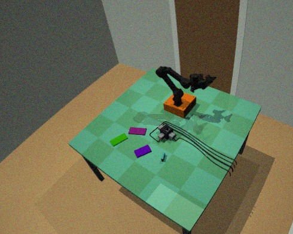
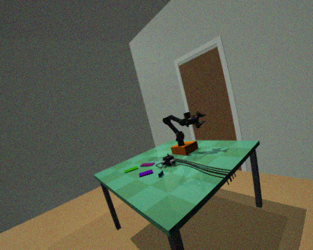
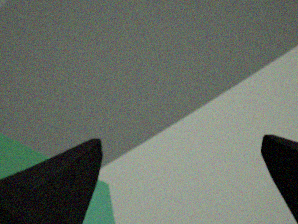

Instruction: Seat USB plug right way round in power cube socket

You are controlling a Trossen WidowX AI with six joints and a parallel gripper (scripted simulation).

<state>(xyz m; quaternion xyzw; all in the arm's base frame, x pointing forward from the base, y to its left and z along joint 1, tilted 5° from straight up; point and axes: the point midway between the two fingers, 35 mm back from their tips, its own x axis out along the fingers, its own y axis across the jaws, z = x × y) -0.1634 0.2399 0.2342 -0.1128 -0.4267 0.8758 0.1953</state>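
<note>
Right now the USB plug is 48 cm ahead of my gripper tip, 25 cm below it and 14 cm to the right of it. Also, from my gripper tip: small teal piece 67 cm ahead, 32 cm below, 2 cm to the right; magenta piece 60 cm ahead, 38 cm to the right, 33 cm below; green block 77 cm ahead, 45 cm to the right, 33 cm below.
</note>
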